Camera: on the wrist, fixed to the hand. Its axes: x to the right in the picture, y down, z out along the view.
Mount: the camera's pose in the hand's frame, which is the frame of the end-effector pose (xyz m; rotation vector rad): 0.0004 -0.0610 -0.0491 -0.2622 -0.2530 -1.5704
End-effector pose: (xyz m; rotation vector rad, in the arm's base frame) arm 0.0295 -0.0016 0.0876 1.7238 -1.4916 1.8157
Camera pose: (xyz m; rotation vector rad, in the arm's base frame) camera 0.0443 0.0636 0.1284 1.9644 -0.0586 0.5326
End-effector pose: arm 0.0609 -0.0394 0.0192 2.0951 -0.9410 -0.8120
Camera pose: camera 0.1207 0.0069 -0.0010 2.2154 0.9428 -1.7821
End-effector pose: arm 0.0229 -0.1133 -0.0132 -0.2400 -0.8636 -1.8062
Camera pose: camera -0.0195 -0.1355 -0.0751 -0.1013 0.8122 2.5791
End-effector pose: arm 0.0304 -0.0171 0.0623 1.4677 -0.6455 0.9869
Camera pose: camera 0.0721 0.0403 0.0292 1.3341 0.2945 -0.4905
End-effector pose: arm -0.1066 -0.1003 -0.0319 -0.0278 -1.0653 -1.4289
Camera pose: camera -0.1272 -0.1434 -0.0940 -0.5276 0.9956 2.8095
